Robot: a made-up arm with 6 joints.
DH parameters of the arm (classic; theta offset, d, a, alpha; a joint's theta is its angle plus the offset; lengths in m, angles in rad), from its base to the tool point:
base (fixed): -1.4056 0 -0.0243 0
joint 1: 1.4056 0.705 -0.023 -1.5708
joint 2: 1.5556 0 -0.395 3.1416
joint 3: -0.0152 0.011 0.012 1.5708
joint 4: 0 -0.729 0.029 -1.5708
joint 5: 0 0.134 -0.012 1.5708
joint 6: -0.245 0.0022 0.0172 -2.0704
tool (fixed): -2.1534 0.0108 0 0
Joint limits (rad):
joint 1: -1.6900..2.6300
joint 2: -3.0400..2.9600
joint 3: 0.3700..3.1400
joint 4: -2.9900..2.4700
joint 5: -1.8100..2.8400
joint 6: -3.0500..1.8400
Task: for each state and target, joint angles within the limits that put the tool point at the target. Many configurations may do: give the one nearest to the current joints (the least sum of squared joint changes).
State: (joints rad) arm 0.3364 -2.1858 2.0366 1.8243 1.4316 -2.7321
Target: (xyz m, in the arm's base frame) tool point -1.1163 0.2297 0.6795
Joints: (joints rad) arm -0.1783 -1.5500 1.4786 1.8664 1.3034 -2.5658
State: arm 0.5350 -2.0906 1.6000 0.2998 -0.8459 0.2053
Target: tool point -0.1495 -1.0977 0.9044
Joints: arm 1.3013 -1.5302 1.3629 0.2460 -0.8325 0.2309
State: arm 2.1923 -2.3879 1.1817 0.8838 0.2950 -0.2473
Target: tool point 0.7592 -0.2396 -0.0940
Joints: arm 2.6300 -2.6095 1.1547 0.5891 0.2668 -0.1560
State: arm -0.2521 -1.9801 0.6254 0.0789 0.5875 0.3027
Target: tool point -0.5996 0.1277 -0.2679
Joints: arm -0.4379 -2.7499 1.3764 0.2204 0.6017 0.2908
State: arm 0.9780 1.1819 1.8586 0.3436 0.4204 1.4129
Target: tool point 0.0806 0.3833 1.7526
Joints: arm 1.7652 0.5765 1.8733 0.5079 0.3583 1.4092
